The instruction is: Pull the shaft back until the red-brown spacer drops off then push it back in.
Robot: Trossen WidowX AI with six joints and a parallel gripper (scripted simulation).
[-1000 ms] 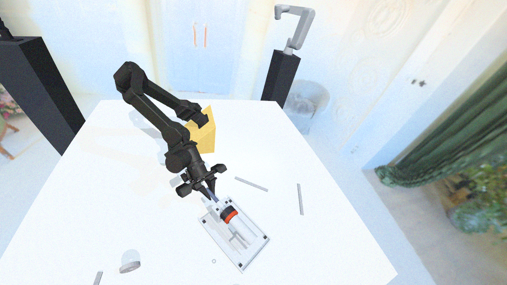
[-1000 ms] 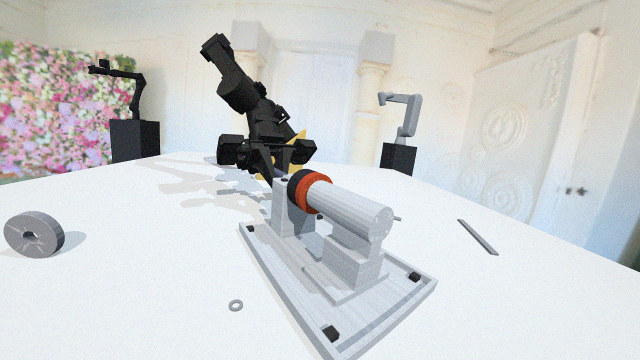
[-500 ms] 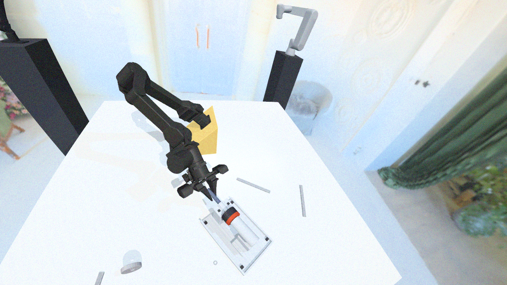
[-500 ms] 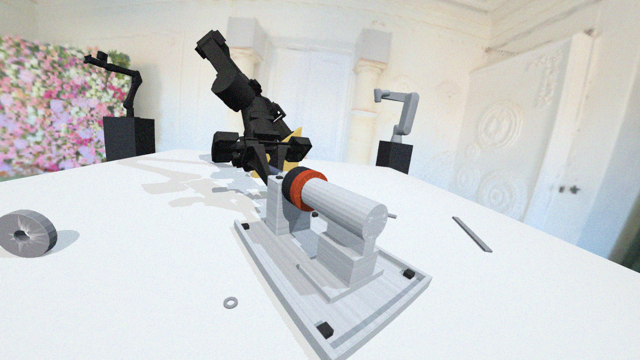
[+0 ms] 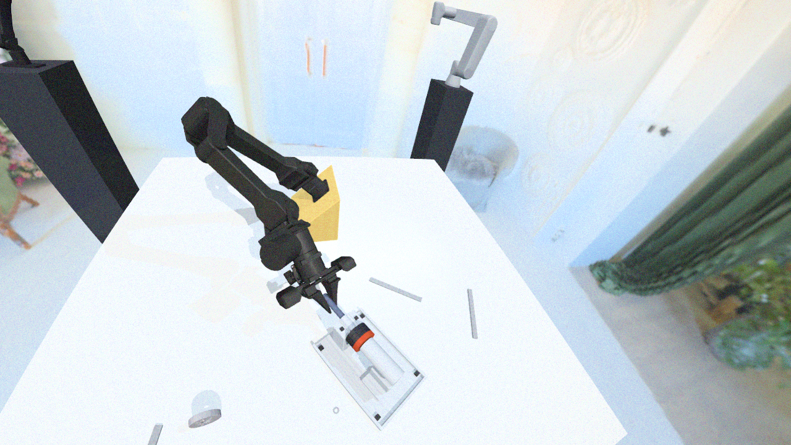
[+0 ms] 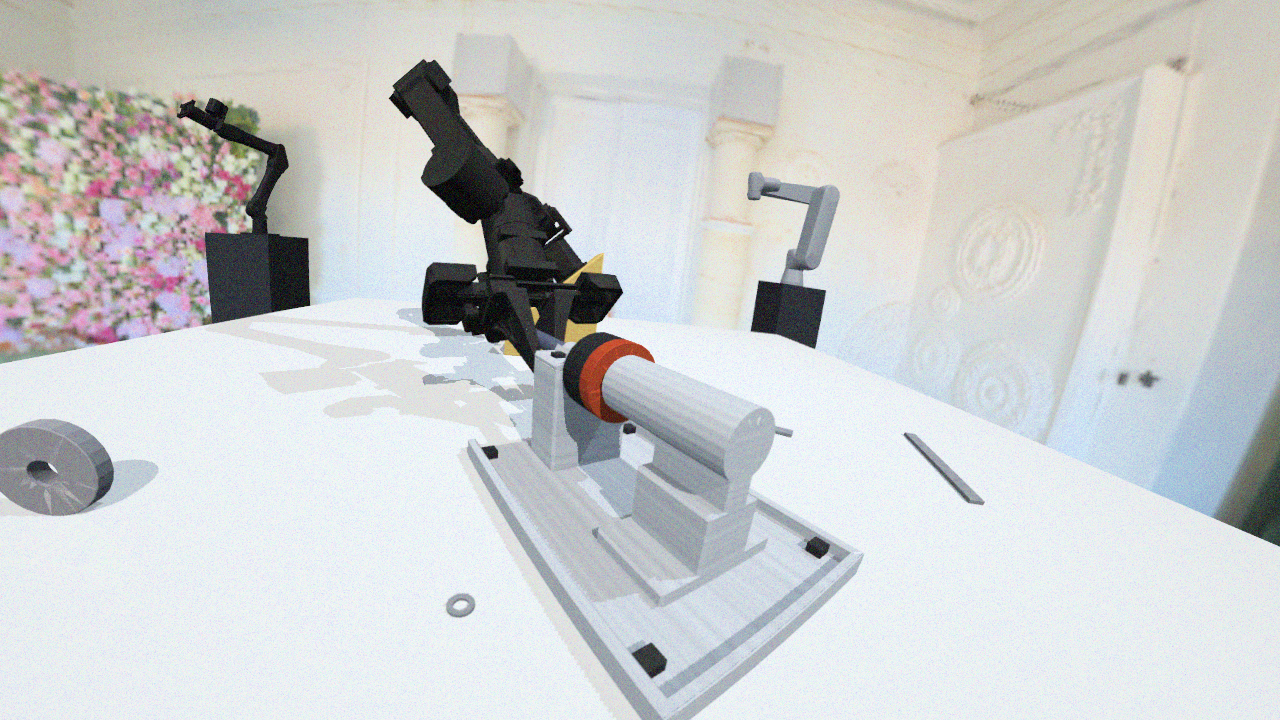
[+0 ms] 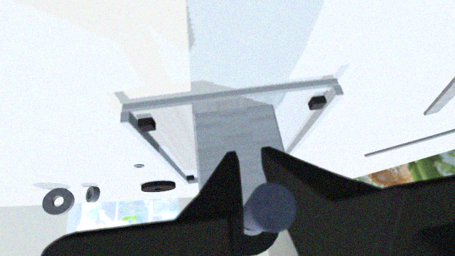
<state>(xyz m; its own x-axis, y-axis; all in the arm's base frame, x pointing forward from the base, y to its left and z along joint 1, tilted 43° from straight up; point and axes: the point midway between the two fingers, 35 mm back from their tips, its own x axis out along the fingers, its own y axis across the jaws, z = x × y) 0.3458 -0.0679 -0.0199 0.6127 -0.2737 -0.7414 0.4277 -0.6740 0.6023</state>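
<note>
Now: the blue-grey shaft 5 cm ahead of my gripper tip, 2 cm to the left of it and 3 cm above it. Round my gripper tip: grey disc: 15 cm ahead, 27 cm to the right, 3 cm below; black spacer: 9 cm ahead, 4 cm to the left, 2 cm above; red-brown spacer: 9 cm ahead, 5 cm to the left, 2 cm above.
</note>
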